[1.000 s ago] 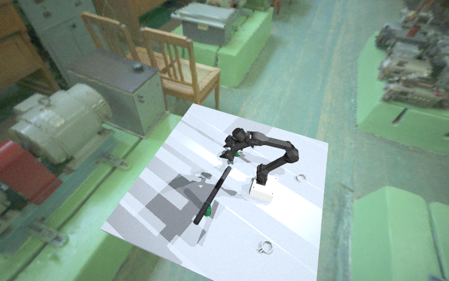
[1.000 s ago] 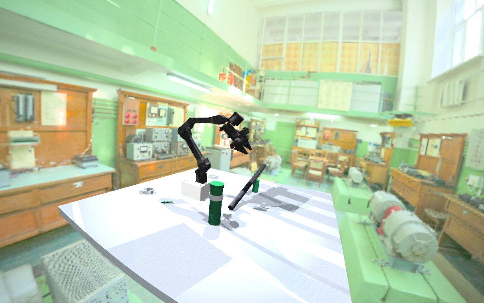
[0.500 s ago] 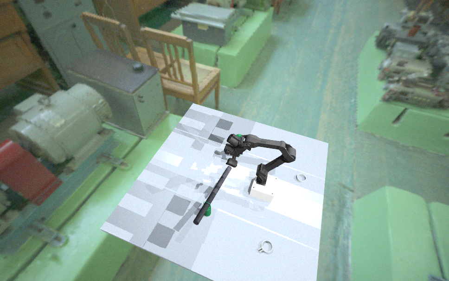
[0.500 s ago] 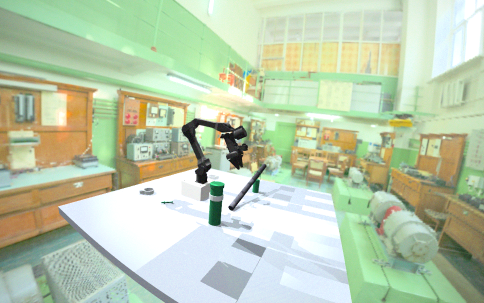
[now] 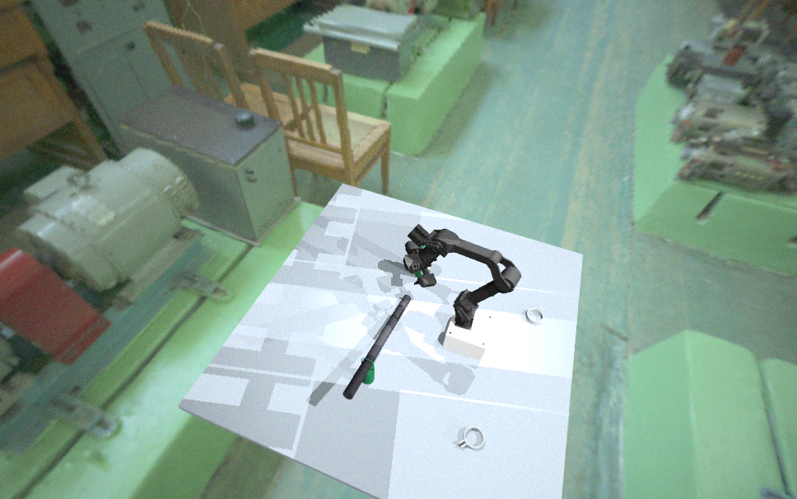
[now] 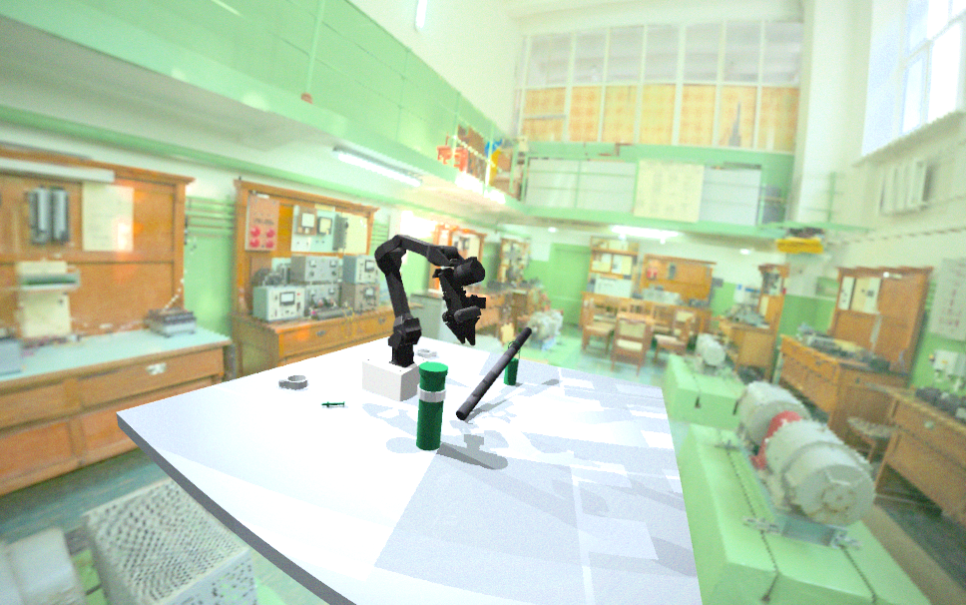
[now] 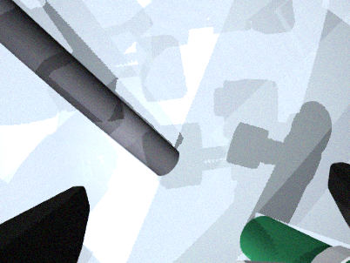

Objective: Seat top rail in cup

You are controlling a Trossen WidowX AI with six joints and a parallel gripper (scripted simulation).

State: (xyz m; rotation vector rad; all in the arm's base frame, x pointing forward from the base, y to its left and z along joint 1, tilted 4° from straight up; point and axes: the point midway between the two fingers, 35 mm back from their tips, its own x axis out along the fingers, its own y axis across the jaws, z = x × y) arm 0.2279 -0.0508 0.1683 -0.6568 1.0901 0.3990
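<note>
My gripper tip is now 12 cm to the left of the grey rail-end cup, 8 cm above it and 3 cm past it. The rest, counted from my gripper tip: small green bolt (33 cm behind, 21 cm below, 16 cm to the right); then green loop cap (36 cm to the left, 12 cm below, 4 cm ahead).
</note>
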